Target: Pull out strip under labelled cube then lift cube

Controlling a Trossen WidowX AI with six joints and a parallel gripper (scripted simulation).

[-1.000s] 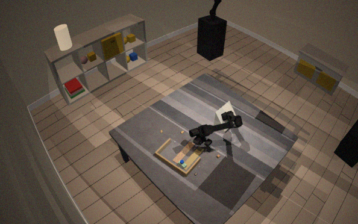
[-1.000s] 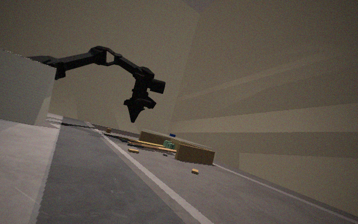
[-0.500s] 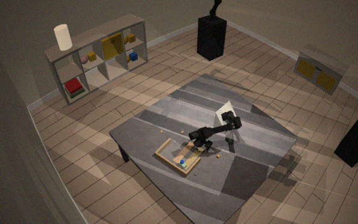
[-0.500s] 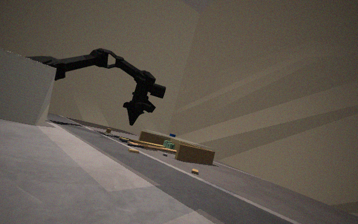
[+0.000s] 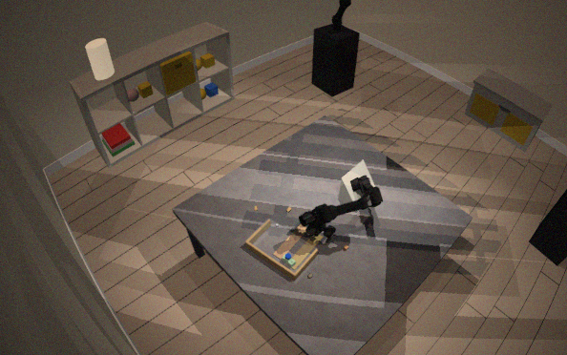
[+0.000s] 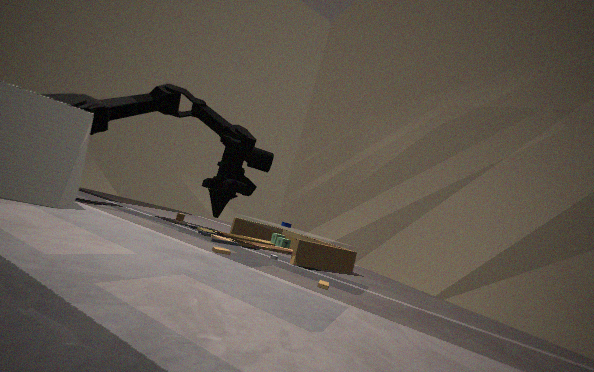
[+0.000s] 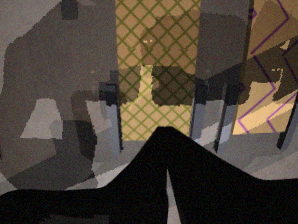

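My gripper tip is now 10 cm short of the yellow cross-hatched strip, 4 cm above it and 3 cm to the right of it. The rest, counted from my gripper tip: blue piece (21 cm ahead, 3 cm to the left, 3 cm above).
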